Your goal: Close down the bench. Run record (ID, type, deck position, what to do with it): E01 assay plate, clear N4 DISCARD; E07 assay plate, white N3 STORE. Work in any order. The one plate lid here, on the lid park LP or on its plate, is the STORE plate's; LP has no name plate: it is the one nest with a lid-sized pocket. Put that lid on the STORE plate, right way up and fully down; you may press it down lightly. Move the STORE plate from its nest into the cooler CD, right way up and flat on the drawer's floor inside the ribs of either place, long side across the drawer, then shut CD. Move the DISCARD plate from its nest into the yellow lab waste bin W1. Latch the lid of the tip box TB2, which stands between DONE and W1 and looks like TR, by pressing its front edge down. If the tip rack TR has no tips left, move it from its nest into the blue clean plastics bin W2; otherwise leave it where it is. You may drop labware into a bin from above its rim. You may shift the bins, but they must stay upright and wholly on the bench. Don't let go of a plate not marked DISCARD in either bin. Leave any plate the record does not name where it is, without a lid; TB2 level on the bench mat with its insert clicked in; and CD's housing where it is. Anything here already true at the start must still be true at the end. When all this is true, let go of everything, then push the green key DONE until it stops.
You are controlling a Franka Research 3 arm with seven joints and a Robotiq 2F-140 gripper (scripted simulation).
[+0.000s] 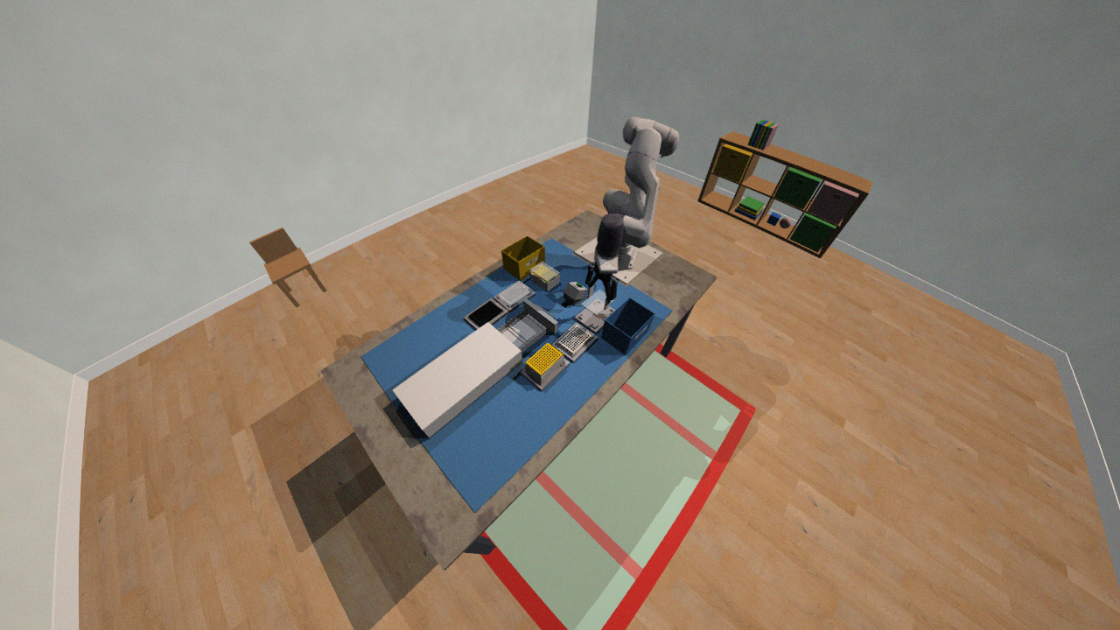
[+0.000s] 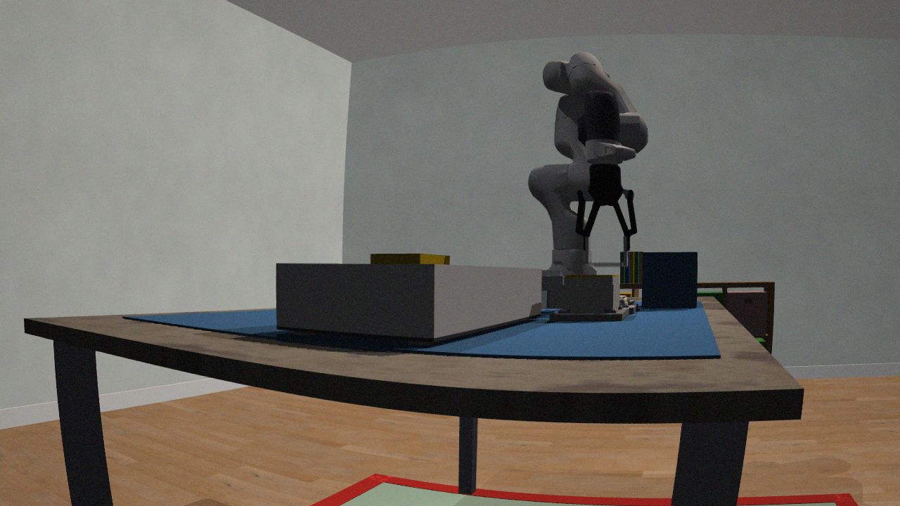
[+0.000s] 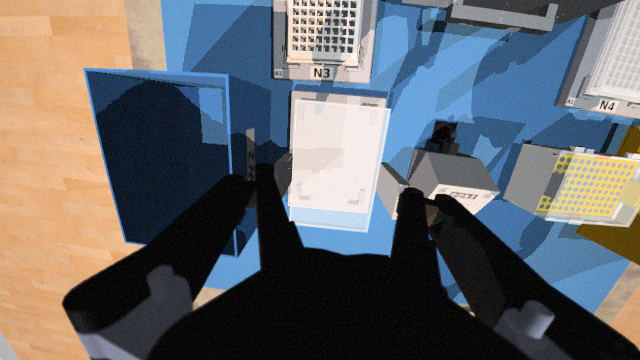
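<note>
Right now my hand is 18 cm short of the white plate, 1 cm to the left of it and 10 cm above it. The rest, counted from my hand: plate lid: 2 cm below; then lid park nest: 11 cm below; then blue bin W2: 2 cm ahead, 16 cm to the left, 8 cm below.
</note>
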